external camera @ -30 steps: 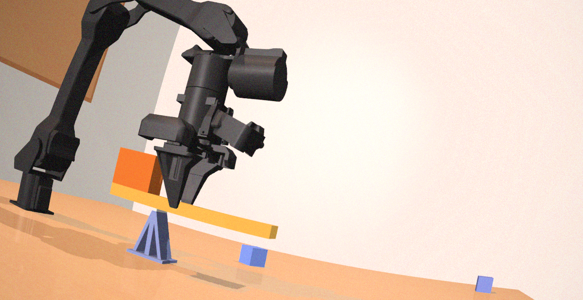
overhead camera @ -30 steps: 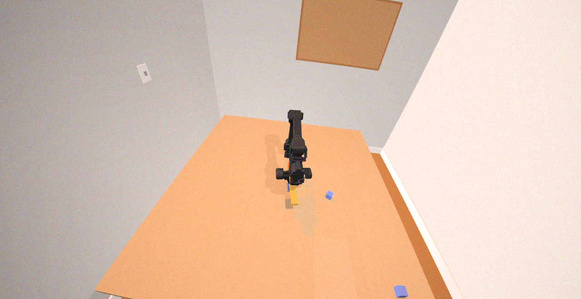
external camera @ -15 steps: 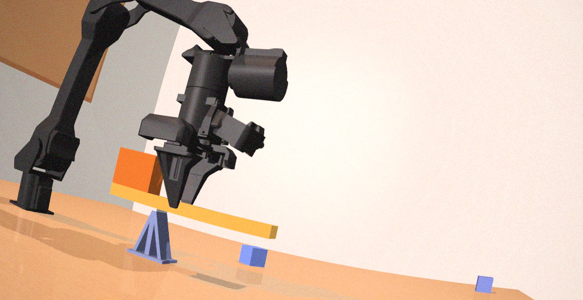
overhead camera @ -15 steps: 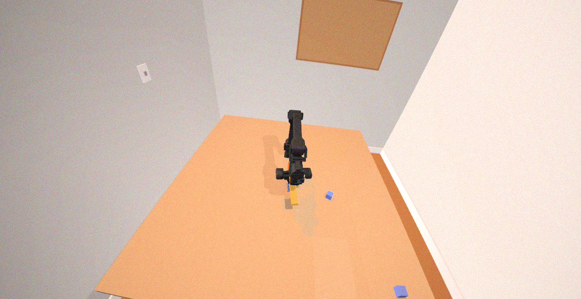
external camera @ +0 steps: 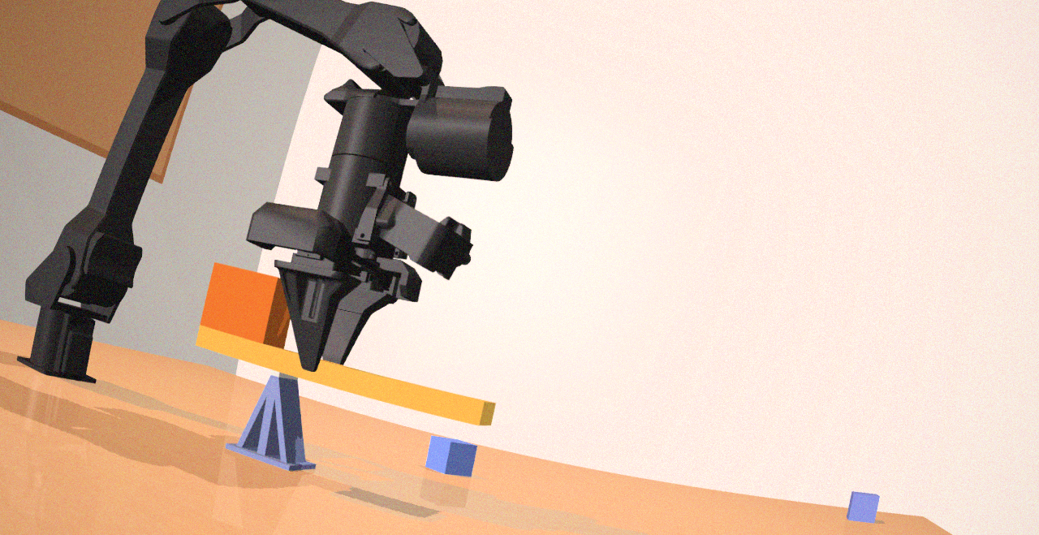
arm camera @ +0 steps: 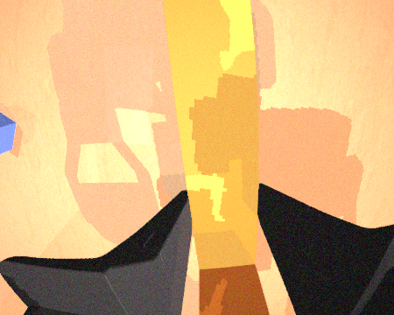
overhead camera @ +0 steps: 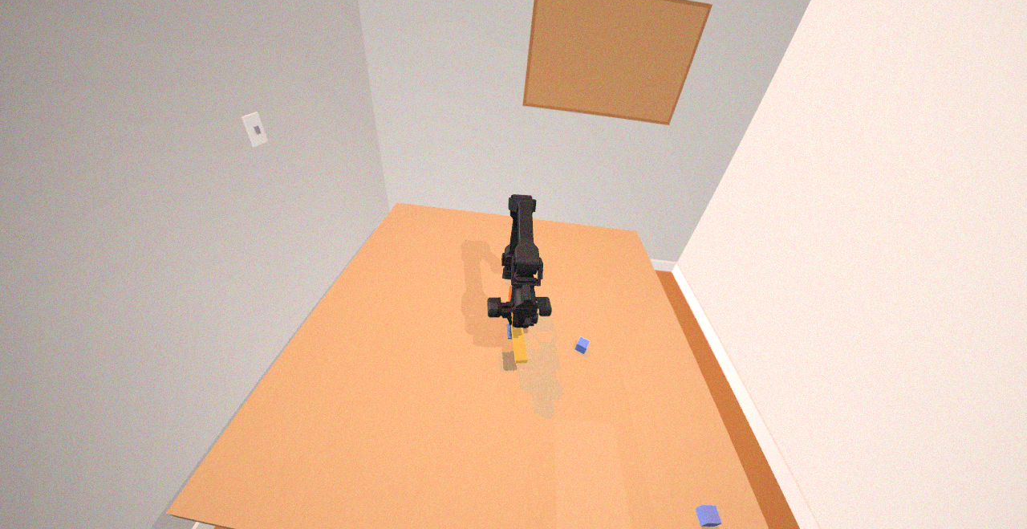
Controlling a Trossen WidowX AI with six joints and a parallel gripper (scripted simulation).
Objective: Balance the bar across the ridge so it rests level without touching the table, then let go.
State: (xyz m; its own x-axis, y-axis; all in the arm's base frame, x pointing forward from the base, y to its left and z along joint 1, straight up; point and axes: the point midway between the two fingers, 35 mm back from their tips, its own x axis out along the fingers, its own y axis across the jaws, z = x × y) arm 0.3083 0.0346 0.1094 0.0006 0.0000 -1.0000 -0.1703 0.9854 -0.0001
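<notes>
Right now the blue ridge is 3 cm behind my gripper tip and 4 cm below it. Also, from my gripper tip: blue cube (1 cm ahead, 22 cm to the left, 6 cm below).
</notes>
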